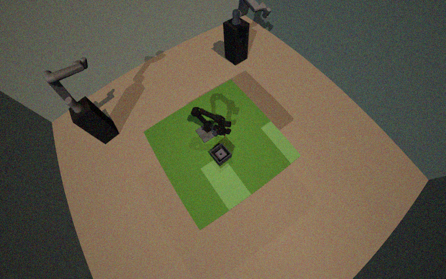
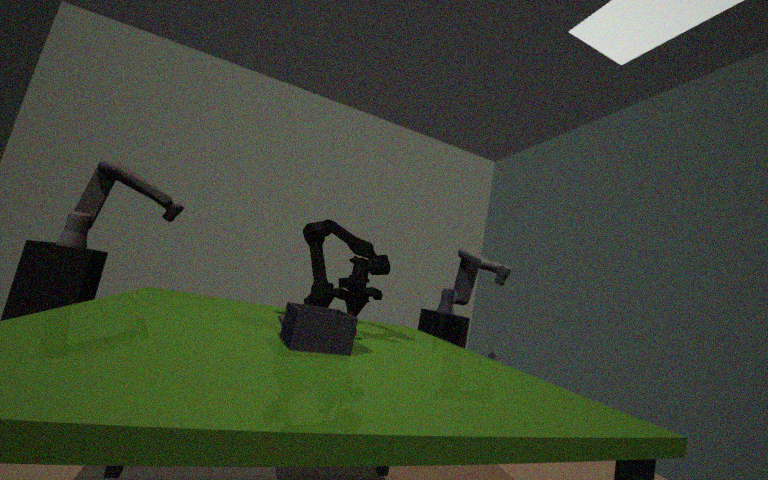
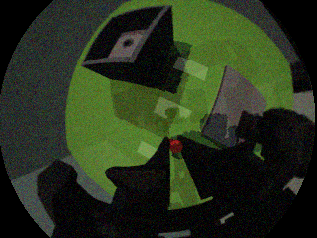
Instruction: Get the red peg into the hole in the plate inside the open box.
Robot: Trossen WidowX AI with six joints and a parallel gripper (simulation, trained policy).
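My gripper tip is now 15 cm to the left of the dark box, 15 cm short of it and 4 cm above it. The rest, counted from my gripper tip: small red peg 1 cm to the left, 1 cm below.
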